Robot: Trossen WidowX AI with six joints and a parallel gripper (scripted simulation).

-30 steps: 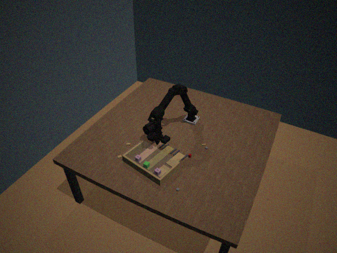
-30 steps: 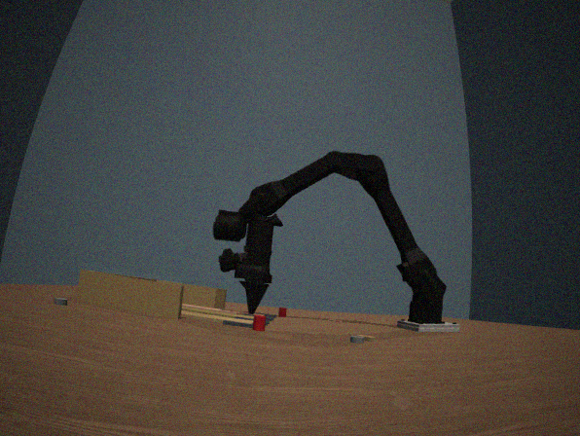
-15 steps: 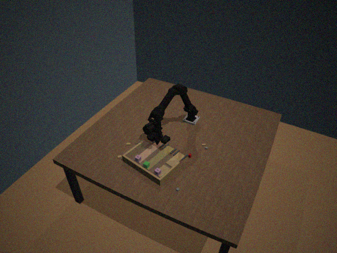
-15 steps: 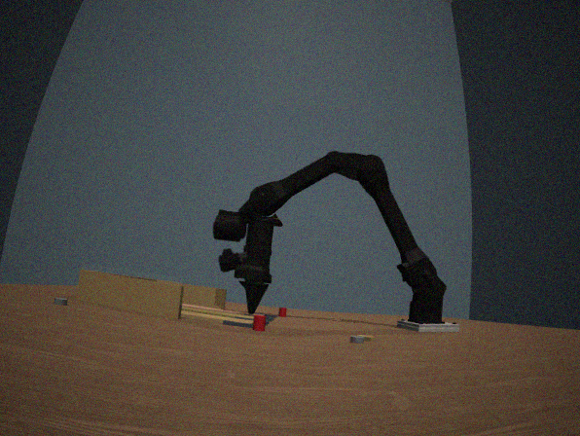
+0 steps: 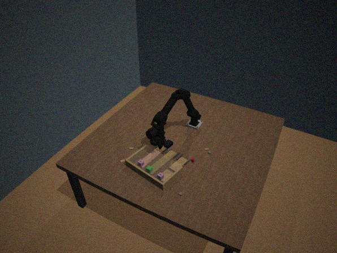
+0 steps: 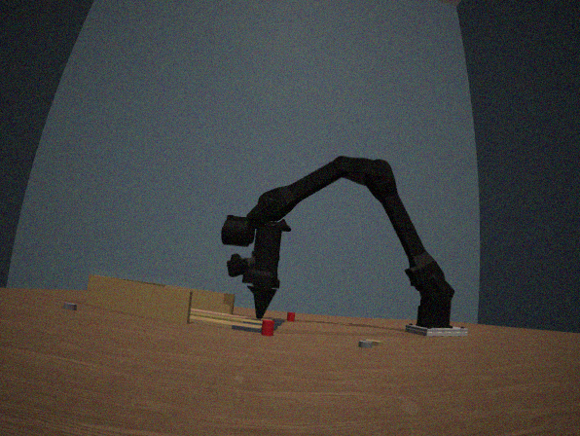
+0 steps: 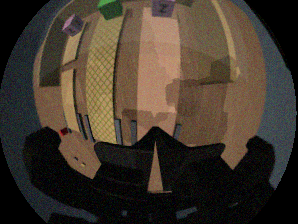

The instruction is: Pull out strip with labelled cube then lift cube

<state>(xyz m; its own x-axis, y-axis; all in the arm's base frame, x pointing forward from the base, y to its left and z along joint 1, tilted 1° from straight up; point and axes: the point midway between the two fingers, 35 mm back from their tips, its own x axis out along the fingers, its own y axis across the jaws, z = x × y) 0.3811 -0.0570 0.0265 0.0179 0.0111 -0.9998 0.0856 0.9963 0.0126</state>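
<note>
My gripper tip is now 9 cm short of the pink strip and 1 cm to the left of it.
</note>
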